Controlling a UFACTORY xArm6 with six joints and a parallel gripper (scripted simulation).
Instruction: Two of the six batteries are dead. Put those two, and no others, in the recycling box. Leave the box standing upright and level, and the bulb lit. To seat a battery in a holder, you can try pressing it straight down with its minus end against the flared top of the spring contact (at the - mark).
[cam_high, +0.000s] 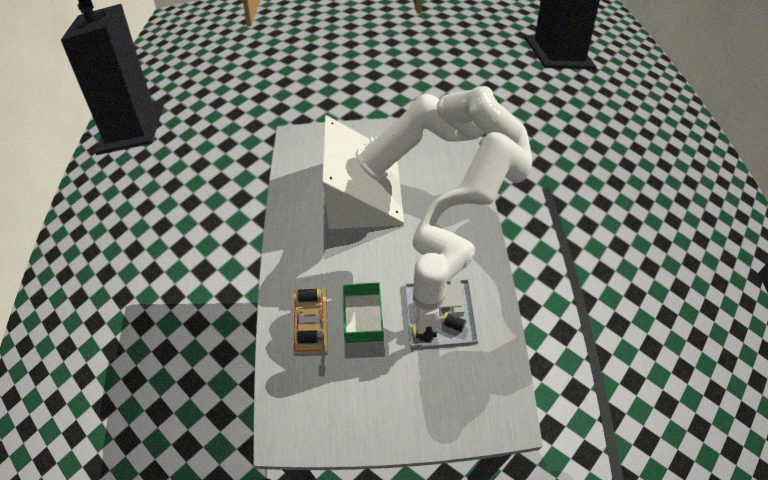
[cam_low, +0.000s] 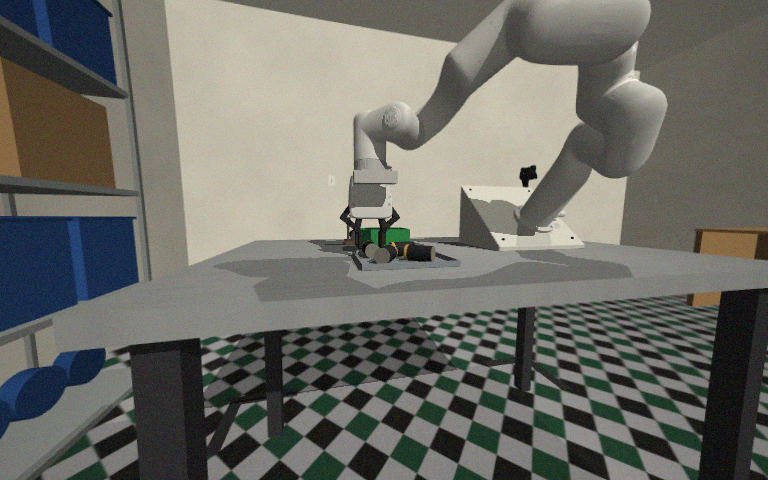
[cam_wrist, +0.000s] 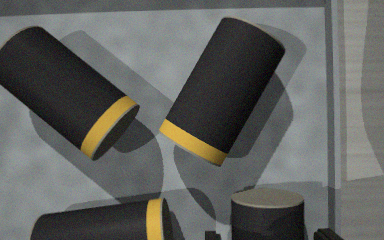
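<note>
My gripper is now 60 mm past the grey tray, 50 mm to the right of it and 40 mm above it. The rest, counted from my hand: green recycling box: 70 mm behind, 150 mm to the right, 20 mm below.
</note>
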